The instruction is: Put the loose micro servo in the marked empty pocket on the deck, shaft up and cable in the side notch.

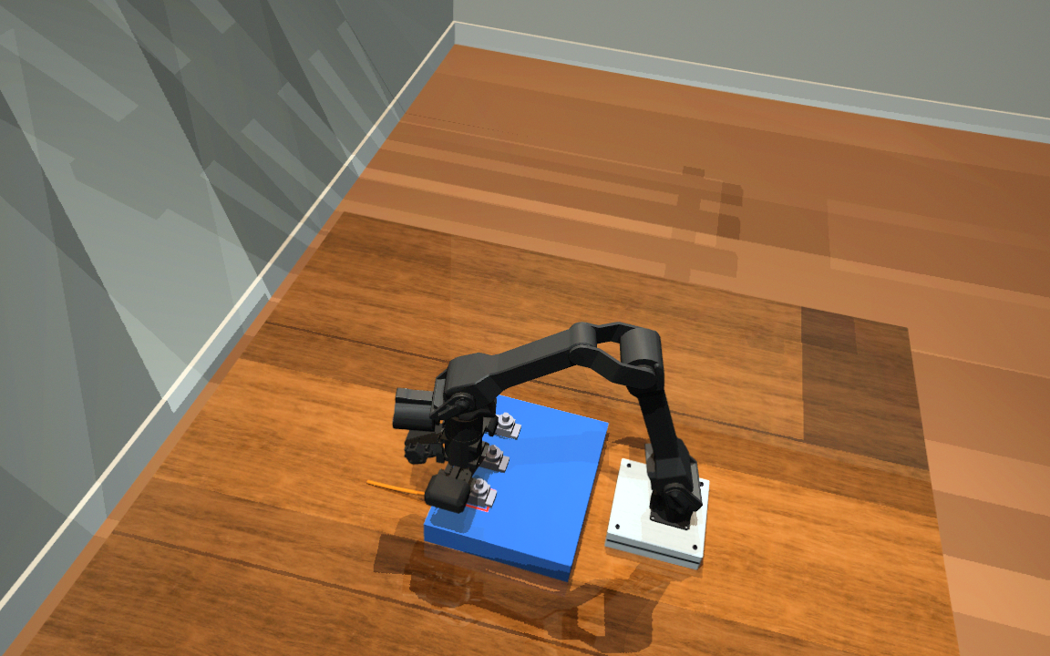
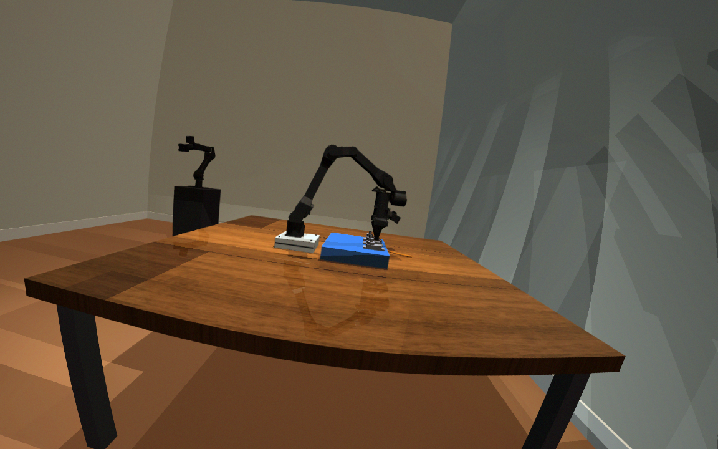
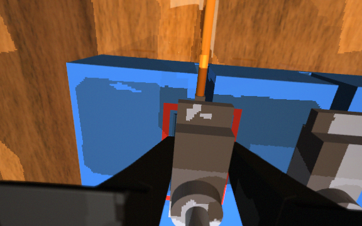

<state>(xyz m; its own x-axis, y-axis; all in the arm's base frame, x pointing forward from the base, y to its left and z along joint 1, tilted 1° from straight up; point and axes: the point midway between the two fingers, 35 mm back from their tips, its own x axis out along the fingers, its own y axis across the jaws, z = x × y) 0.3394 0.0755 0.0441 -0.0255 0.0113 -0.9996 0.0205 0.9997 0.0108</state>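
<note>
Now: the blue deck 130 mm behind my gripper tip, 70 mm to the right of it and 30 mm below it.
</note>
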